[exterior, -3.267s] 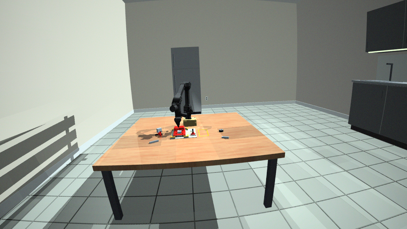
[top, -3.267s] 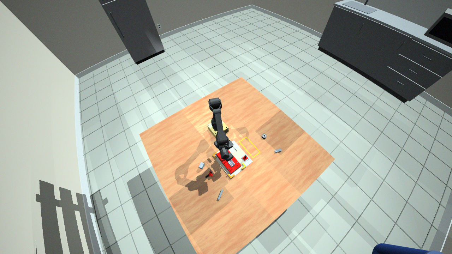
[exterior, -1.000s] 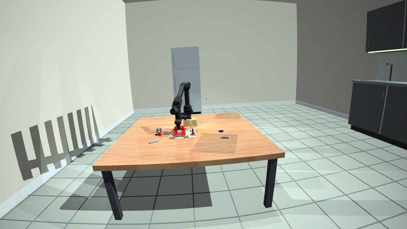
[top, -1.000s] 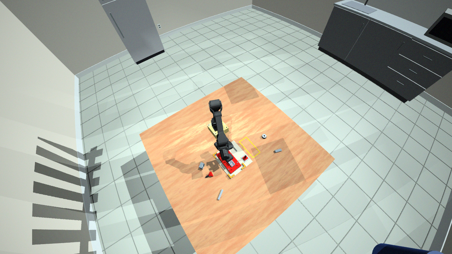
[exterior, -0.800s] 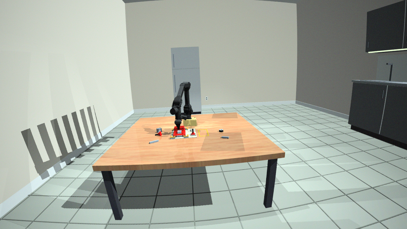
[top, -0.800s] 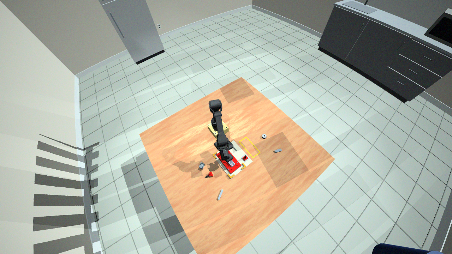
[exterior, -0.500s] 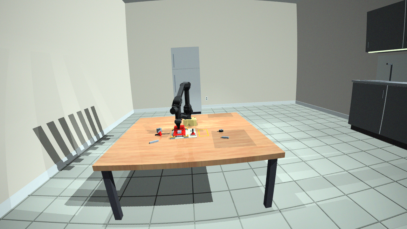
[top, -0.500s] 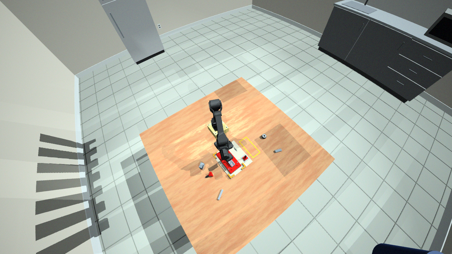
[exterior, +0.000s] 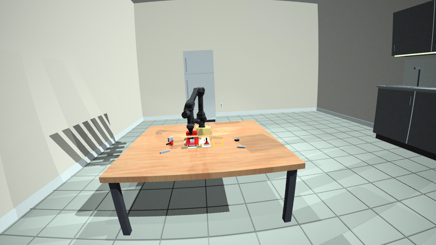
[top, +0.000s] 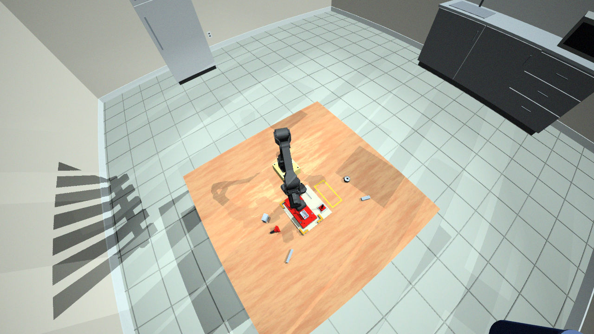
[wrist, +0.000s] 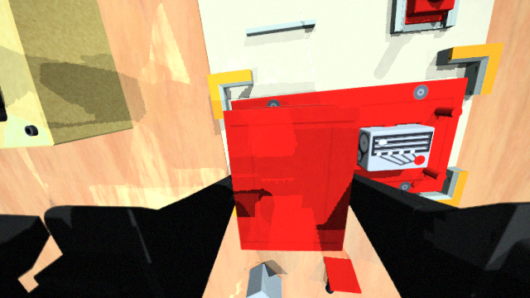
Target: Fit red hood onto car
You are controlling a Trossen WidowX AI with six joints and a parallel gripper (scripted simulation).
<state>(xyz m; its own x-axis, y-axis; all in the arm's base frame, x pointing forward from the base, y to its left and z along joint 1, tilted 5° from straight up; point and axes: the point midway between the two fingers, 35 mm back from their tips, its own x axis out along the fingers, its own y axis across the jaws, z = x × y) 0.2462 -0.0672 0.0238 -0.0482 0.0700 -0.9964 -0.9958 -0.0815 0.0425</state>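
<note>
My gripper tip is 9 cm short of the grey engine block, 5 cm above it and 2 cm to the right of it. Also, from my gripper tip: jig 6 cm below, 6 cm ahead, 3 cm to the left; then hood 1 cm above.
</note>
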